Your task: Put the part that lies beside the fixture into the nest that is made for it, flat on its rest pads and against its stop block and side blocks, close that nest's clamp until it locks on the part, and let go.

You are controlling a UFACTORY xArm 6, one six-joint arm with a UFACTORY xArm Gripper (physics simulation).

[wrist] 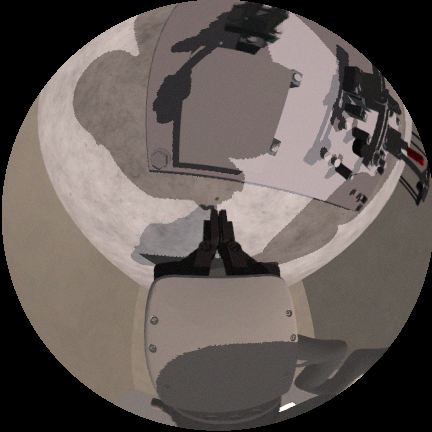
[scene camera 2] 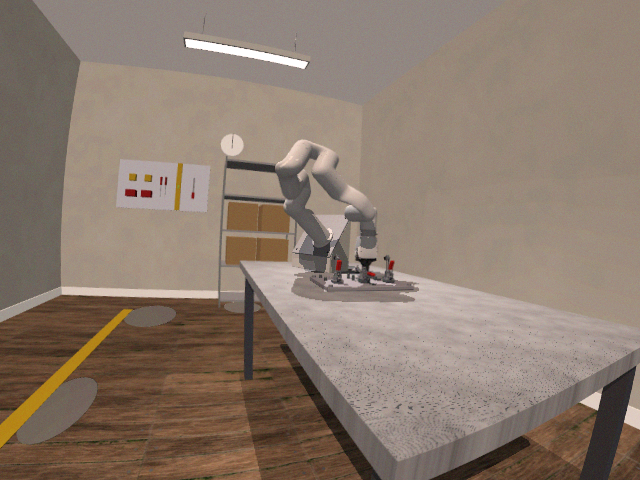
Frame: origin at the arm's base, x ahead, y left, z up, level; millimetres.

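Seen in the pictures: gripper, fingertip midpoint: point(wrist: 216, 217); arm's base, origin of the base link: point(scene camera 2: 322, 238).
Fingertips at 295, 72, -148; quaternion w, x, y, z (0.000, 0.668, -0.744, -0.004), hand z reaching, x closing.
Note:
Pixels of each thing's top centre, then the offset from my fingertips to it, as dx, dy, dz. "*": a spot on its surface instead. Level surfaces: height alone.
- fixture plate, middle of its top: point(wrist: 348, 107) point(scene camera 2: 360, 281) +144, -129, -5
- flat plate-like part, middle of its top: point(wrist: 233, 108) +107, -10, +16
- bolt head, surface spot: point(wrist: 160, 159) * +72, +45, +2
- table, its level: dz -20
My gripper point(scene camera 2: 364, 268) point(wrist: 216, 217) is shut and empty. In the wrist view its fingertips are just outside the near edge of the fixture plate point(scene camera 2: 369, 289) point(wrist: 307, 115). A flat plate-like part point(wrist: 235, 107), mostly in shadow, lies on the fixture beside two small blocks point(wrist: 296, 78) point(wrist: 274, 146). A dark clamp point(wrist: 255, 25) stands at its far side, cut off by the view; whether it presses on the part cannot be told. In the scene view two red clamp handles point(scene camera 2: 338, 265) point(scene camera 2: 391, 265) stand upright and another point(scene camera 2: 371, 274) lies low beside the gripper.
More clamps and blocks point(wrist: 357, 135) stand on the right of the fixture in the wrist view, with a red handle point(wrist: 416, 155) at the edge. A bolt head point(wrist: 160, 159) marks the plate's near left corner. The table point(scene camera 2: 439, 351) extends towards the scene camera.

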